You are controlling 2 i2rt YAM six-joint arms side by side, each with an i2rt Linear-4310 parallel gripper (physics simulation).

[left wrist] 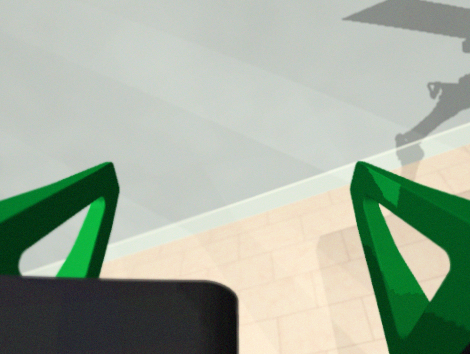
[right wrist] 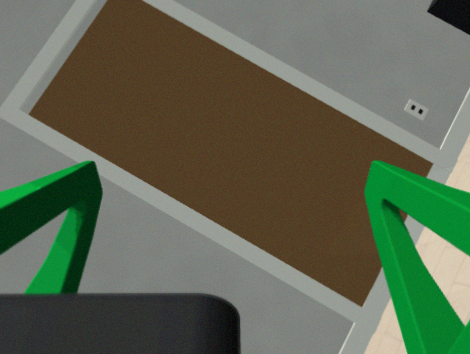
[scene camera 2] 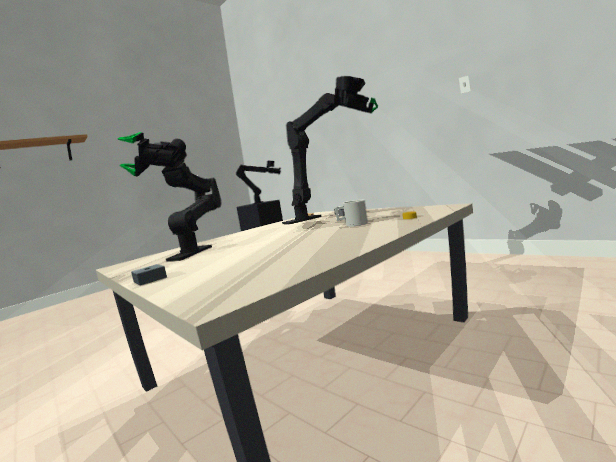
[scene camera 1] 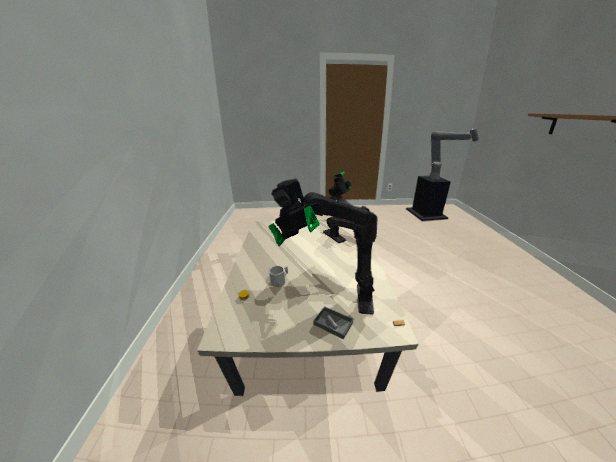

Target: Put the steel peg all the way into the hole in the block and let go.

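Where they show: left gripper, between the fingertips: (left wrist: 234,175) (scene camera 2: 369,104) (scene camera 1: 293,237); right gripper, between the fingertips: (right wrist: 233,176) (scene camera 2: 119,151) (scene camera 1: 347,177); left arm's base, origin of its link: (scene camera 2: 302,220) (scene camera 1: 365,298); right arm's base, origin of its link: (scene camera 2: 190,253) (scene camera 1: 334,236).
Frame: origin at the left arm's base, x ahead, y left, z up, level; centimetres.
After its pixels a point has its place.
The steel peg (scene camera 1: 331,321) @(x 15.9, y 17.1, z 1.6 cm) lies on its side in a dark tray (scene camera 1: 328,331) @(x 16.8, y 21.7, z 0.7 cm) near the table's front edge in scene camera 1. The dark block (scene camera 2: 149,274) @(x 47.9, y -80.1, z 2.1 cm) sits at the near left end of the table in scene camera 2, with a small hole in its top; it does not show in scene camera 1. My left gripper (scene camera 1: 296,236) @(x 27.3, y 29.7, z 50.1 cm) (scene camera 2: 374,105) @(x 27.3, y 29.7, z 50.1 cm) (left wrist: 234,175) @(x 27.3, y 29.7, z 50.1 cm) is open and empty, high above the table and well away from the peg. My right gripper (scene camera 1: 346,181) @(x 10.1, y -77.8, z 40.0 cm) (scene camera 2: 122,152) @(x 10.1, y -77.8, z 40.0 cm) (right wrist: 233,176) @(x 10.1, y -77.8, z 40.0 cm) is open and empty, raised above the block's end of the table.
A grey mug (scene camera 1: 277,276) @(x 44.6, y -3.2, z 7.4 cm) (scene camera 2: 355,213) @(x 49.0, y -9.6, z 4.6 cm) stands on the table (scene camera 1: 300,351) @(x 27.1, y 31.8, z -0.2 cm) (scene camera 2: 280,301) @(x 85.0, y -63.6, z -1.9 cm). A yellow disc (scene camera 1: 243,294) @(x 60.4, y 6.6, z 1.9 cm) (scene camera 2: 409,215) @(x 62.1, y 3.9, z 1.3 cm) lies near it. A small orange piece (scene camera 1: 398,322) @(x -13.7, y 14.6, z 0.8 cm) lies by the right edge in scene camera 1. Another arm stands on a black pedestal (scene camera 1: 431,196) (scene camera 2: 260,213) beyond the table.
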